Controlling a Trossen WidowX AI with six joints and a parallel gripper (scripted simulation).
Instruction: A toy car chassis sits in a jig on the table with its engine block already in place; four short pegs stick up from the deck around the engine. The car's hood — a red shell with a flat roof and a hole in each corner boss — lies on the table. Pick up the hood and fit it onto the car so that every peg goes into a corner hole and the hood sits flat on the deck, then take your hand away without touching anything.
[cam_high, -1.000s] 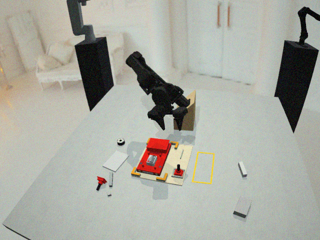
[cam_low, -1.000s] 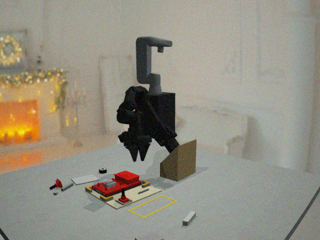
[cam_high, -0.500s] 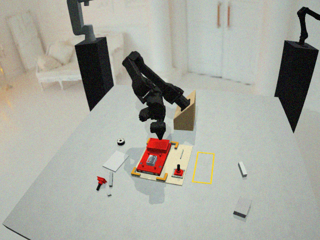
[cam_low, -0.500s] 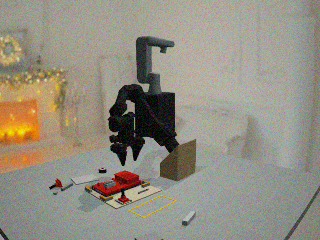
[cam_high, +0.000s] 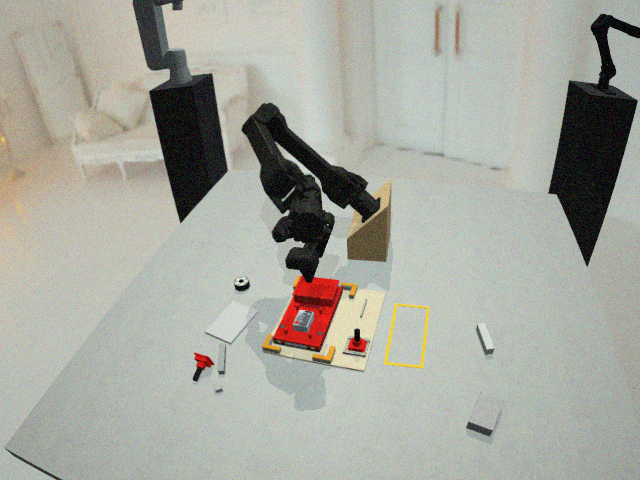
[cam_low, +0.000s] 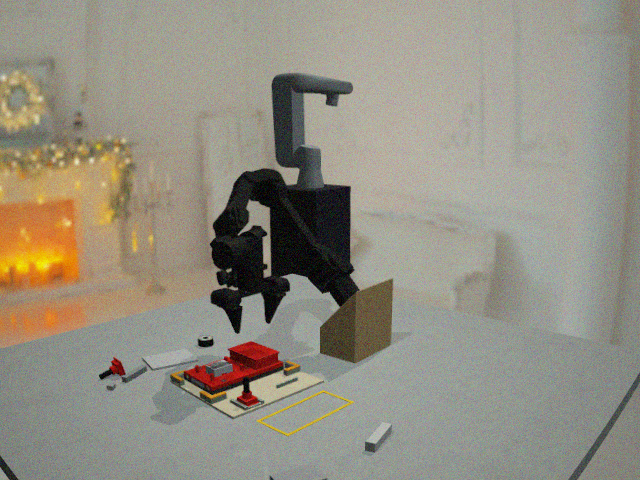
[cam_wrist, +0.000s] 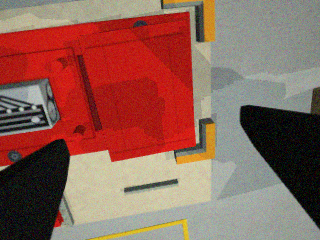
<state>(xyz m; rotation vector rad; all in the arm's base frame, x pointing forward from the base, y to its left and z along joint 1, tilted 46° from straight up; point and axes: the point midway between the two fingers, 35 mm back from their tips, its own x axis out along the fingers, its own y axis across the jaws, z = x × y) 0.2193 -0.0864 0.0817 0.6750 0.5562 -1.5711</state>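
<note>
My gripper tip is 6 cm above the hood. Round my gripper tip: grey engine block: 10 cm ahead, 8 cm below, 1 cm to the right; cream baseplate: 9 cm below, 7 cm ahead, 2 cm to the left.
</note>
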